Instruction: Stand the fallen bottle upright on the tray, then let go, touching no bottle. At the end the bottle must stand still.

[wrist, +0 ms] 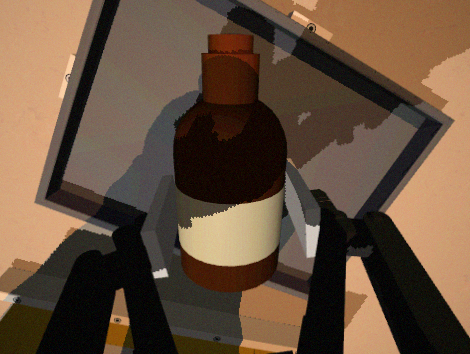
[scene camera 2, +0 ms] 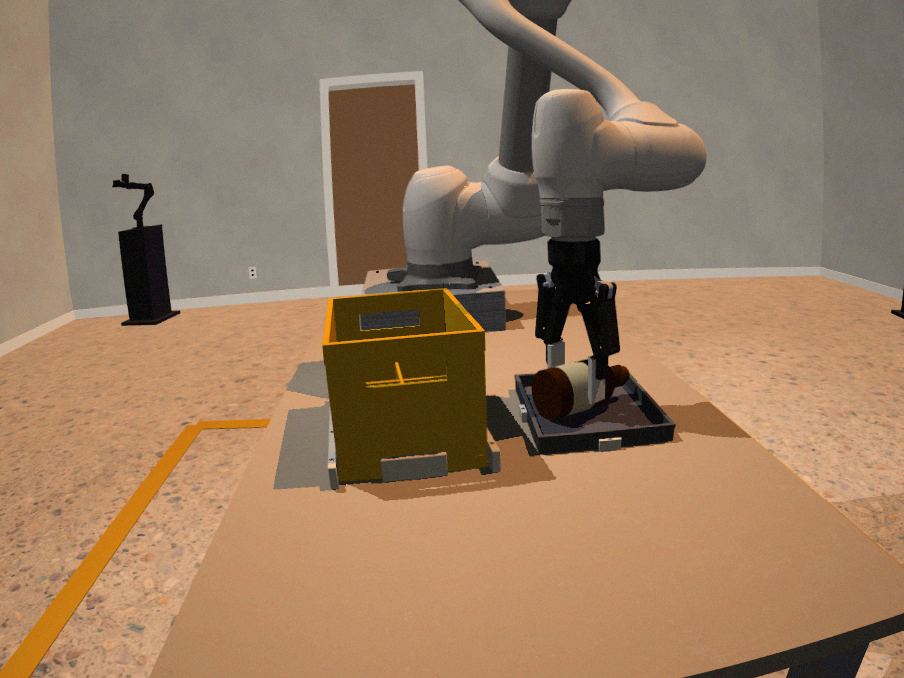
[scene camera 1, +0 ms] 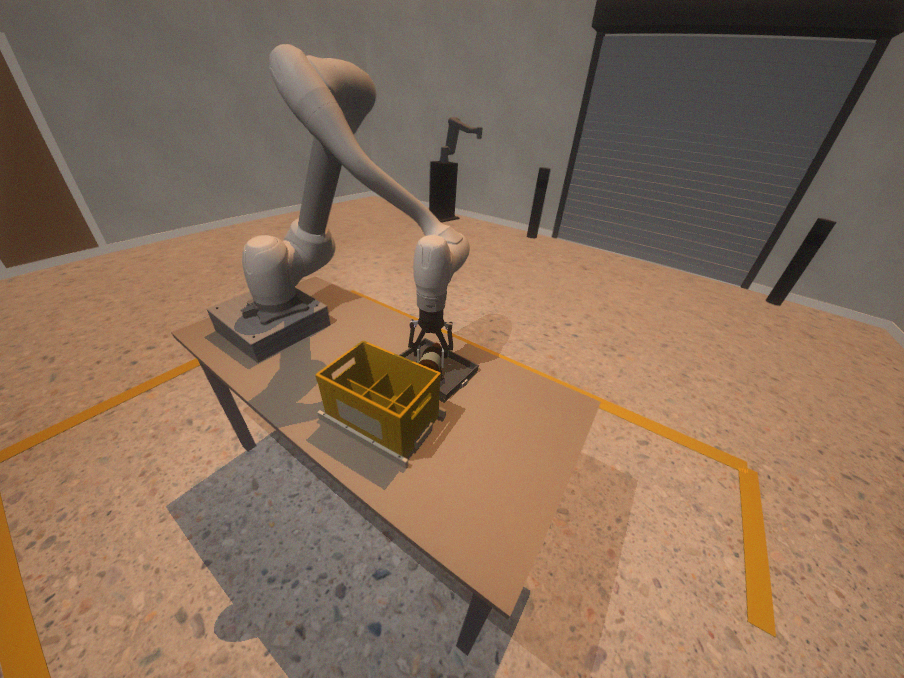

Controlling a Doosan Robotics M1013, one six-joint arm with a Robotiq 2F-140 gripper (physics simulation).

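Places are measured from the arm's base along level axes (x ahead, y left, z up), in centimetres.
Pixels of known places: gripper, fingertip midpoint: (wrist: 229, 185) (scene camera 2: 575, 394); arm's base at its link origin: (scene camera 2: 441, 280) (scene camera 1: 278, 306).
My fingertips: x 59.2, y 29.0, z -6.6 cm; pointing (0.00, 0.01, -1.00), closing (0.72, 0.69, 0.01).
Ahead of a thing's pixels: the offset from my fingertips to its top centre.
The brown bottle with a cream label @(dx -1.3, dy +1.8, dz +4.8 cm) (scene camera 1: 431, 357) (scene camera 2: 574, 387) (wrist: 231, 232) lies on its side in the dark, low-walled tray @(dx -0.1, dy +1.9, dz -0.6 cm) (scene camera 1: 462, 383) (scene camera 2: 569, 442) (wrist: 64, 135). In the scene camera 2 view its base faces front left and its neck points back right. My gripper (scene camera 1: 430, 354) (scene camera 2: 576, 368) (wrist: 229, 185) points down over the tray and is shut on the bottle, one grey pad on each side at the label. In the wrist view the neck points up and the base overlaps the tray's near wall. Whether the bottle touches the tray floor is hard to tell.
A yellow crate with dividers @(dx +7.1, dy -24.6, dz +14.4 cm) (scene camera 1: 408, 430) (scene camera 2: 408, 408) (wrist: 20, 332) stands close beside the tray, taller than its walls, with pale rails @(dx +10.0, dy -34.0, dz -0.1 cm) (scene camera 1: 365, 440) along its foot. The arm's base block (scene camera 1: 284, 339) (scene camera 2: 481, 310) stands at the table's far end.
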